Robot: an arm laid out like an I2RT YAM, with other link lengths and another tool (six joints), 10 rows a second.
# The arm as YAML. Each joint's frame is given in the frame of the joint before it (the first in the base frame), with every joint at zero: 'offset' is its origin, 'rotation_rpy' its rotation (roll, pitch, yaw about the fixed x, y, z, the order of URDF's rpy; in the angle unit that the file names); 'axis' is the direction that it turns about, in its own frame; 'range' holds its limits. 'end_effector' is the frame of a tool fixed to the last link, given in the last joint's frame.
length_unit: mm
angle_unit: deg
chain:
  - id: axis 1
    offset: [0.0, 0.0, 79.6]
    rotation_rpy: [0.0, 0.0, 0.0]
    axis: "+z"
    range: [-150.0, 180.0]
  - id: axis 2
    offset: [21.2, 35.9, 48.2]
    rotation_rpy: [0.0, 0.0, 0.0]
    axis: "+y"
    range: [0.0, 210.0]
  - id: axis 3
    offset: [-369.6, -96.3, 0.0]
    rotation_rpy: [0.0, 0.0, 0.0]
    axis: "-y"
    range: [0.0, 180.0]
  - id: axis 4
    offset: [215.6, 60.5, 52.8]
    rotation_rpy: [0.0, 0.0, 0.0]
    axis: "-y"
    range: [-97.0, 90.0]
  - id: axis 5
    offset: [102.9, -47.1, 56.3]
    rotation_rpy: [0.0, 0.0, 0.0]
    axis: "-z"
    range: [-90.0, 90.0]
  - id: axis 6
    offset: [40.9, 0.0, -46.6]
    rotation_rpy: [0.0, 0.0, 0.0]
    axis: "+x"
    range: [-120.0, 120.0]
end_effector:
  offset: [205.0, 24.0, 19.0]
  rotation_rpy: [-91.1, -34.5, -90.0]
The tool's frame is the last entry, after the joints.
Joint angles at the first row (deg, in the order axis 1, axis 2, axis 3, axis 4, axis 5, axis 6):
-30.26, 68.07, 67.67, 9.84, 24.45, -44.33
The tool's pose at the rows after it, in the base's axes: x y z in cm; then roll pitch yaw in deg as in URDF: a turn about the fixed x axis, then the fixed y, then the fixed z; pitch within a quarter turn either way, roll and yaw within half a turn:
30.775, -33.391, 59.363, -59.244, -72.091, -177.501
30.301, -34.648, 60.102, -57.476, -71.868, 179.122
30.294, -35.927, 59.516, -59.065, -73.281, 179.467
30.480, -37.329, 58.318, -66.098, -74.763, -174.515
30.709, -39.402, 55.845, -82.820, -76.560, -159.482
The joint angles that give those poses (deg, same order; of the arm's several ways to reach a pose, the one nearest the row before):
-31.61, 69.14, 69.33, 10.12, 24.94, -44.54
-33.40, 70.36, 70.86, 10.44, 24.79, -44.88
-35.02, 71.70, 71.92, 9.41, 24.27, -45.21
-36.77, 73.27, 73.53, 6.70, 23.37, -44.40
-39.09, 75.68, 75.71, 2.04, 22.32, -42.98

